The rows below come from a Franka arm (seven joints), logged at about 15 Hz.
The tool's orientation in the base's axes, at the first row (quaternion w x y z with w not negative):
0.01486 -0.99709 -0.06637 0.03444
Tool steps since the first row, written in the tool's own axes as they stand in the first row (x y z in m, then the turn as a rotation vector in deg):
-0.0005 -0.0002 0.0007 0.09 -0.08 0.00
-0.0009 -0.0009 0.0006 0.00 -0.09 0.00
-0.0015 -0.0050 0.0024 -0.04 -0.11 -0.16
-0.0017 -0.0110 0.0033 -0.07 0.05 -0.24
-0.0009 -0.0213 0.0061 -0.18 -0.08 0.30
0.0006 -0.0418 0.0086 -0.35 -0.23 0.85
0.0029 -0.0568 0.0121 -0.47 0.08 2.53
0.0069 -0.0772 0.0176 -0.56 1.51 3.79
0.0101 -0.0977 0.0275 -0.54 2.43 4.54
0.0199 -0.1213 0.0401 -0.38 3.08 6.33
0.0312 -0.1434 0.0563 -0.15 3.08 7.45
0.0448 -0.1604 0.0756 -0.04 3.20 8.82
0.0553 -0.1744 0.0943 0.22 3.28 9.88
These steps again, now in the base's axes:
-0.0006 0.0001 -0.0007 0.08 0.09 0.00
-0.0011 0.0008 -0.0005 -0.01 0.09 0.00
-0.0023 0.0048 -0.0021 -0.04 0.10 0.17
-0.0034 0.0108 -0.0028 -0.05 -0.06 0.24
-0.0041 0.0211 -0.0053 -0.21 0.06 -0.28
-0.0055 0.0417 -0.0072 -0.44 0.20 -0.82
-0.0054 0.0570 -0.0103 -0.63 -0.08 -2.49
-0.0046 0.0778 -0.0154 -0.62 -1.48 -3.79
-0.0048 0.0988 -0.0248 -0.54 -2.37 -4.57
0.0009 0.1238 -0.0372 -0.42 -2.94 -6.39
0.0080 0.1476 -0.0533 -0.27 -2.88 -7.52
0.0179 0.1668 -0.0729 -0.24 -2.95 -8.90
0.0251 0.1825 -0.0918 -0.05 -2.97 -9.98

